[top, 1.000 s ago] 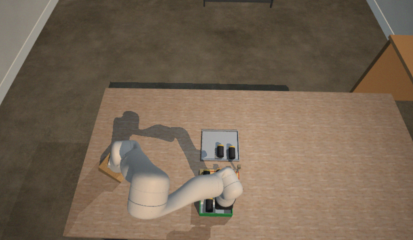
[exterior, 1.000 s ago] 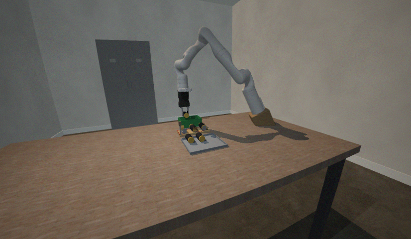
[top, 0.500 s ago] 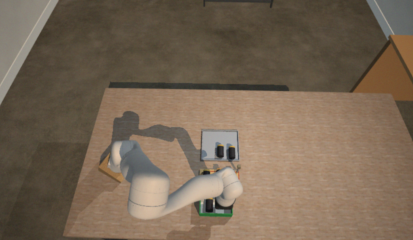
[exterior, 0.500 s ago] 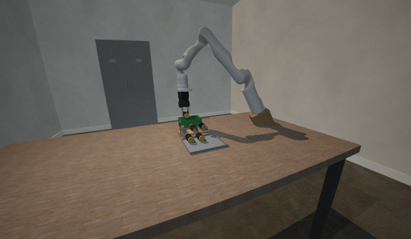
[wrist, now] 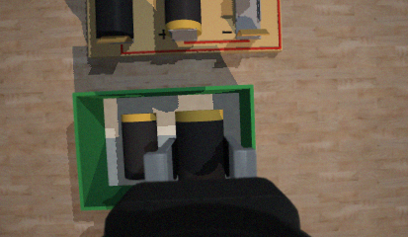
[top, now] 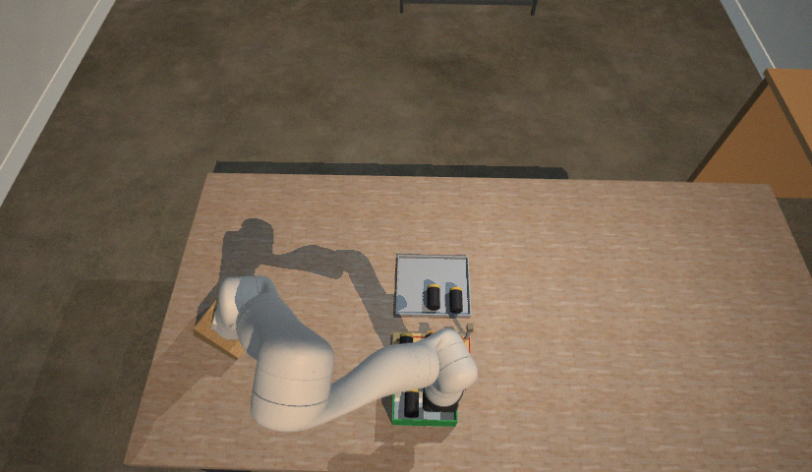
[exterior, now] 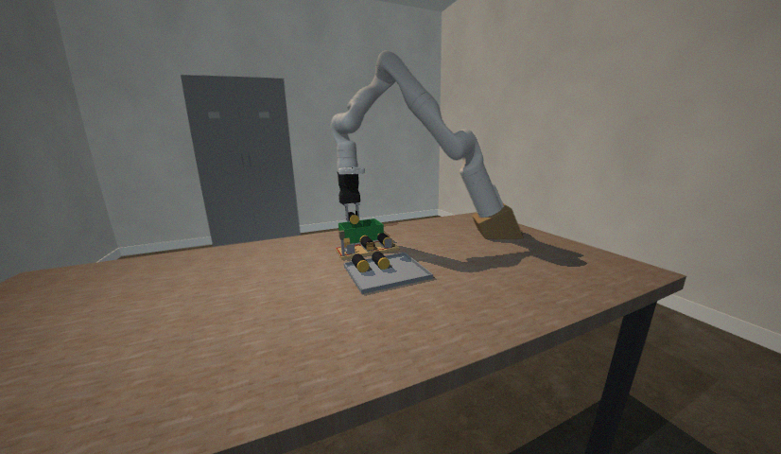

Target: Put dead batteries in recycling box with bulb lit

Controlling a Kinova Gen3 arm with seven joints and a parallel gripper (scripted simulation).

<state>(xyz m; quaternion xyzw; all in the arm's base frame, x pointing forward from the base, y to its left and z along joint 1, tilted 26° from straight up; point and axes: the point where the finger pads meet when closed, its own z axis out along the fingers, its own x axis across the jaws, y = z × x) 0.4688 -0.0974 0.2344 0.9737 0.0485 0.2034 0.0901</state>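
My hand is 8 cm above the green recycling box and 3 cm past it. From my hand the other things lie so: grey tray (32 cm to the left, 9 cm below, 3 cm behind).
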